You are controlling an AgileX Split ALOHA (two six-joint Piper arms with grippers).
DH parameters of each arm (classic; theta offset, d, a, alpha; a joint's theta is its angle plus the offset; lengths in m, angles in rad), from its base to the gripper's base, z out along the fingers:
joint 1: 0 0.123 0 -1.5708
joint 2: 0.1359 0 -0.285 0
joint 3: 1.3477 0 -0.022 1.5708
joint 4: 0 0.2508 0 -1.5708
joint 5: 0 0 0.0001 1.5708
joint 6: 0 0.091 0 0
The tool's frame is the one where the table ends.
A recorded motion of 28 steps. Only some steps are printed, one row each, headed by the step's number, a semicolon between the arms.
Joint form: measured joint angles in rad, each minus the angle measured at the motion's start. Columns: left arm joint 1, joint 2, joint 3, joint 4, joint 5, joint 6; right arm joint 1, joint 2, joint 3, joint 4, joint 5, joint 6.
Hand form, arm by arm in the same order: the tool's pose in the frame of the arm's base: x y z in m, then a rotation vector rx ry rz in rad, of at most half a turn. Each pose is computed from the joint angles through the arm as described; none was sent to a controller.
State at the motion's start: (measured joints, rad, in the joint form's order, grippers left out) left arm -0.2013 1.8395 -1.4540 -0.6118 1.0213 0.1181; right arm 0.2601 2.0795 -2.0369 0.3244 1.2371 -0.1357
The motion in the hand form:
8: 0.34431 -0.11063 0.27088 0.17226 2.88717 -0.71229; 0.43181 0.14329 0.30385 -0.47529 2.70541 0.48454
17: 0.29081 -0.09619 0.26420 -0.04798 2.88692 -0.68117; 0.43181 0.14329 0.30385 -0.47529 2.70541 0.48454
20: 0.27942 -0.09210 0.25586 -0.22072 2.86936 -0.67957; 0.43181 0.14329 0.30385 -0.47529 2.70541 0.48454
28: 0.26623 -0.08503 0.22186 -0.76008 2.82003 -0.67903; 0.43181 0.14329 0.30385 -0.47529 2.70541 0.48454
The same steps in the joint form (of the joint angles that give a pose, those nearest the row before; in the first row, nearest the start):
8: 0.0000 -0.0784 0.0377 0.1080 0.0982 -0.0212; 0.0000 0.0000 0.0000 0.0000 0.0000 0.0000
17: 0.0000 -0.2768 0.3123 0.1233 -0.0153 -0.1356; 0.0000 0.0000 0.0000 0.0000 0.0000 0.0000
20: 0.0000 -0.3200 0.3958 0.1233 -0.0868 -0.2308; 0.0000 0.0000 0.0000 0.0000 0.0000 0.0000
28: 0.0000 -0.3352 0.5530 0.1183 -0.2502 -0.5373; 0.0000 0.0000 0.0000 0.0000 0.0000 0.0000

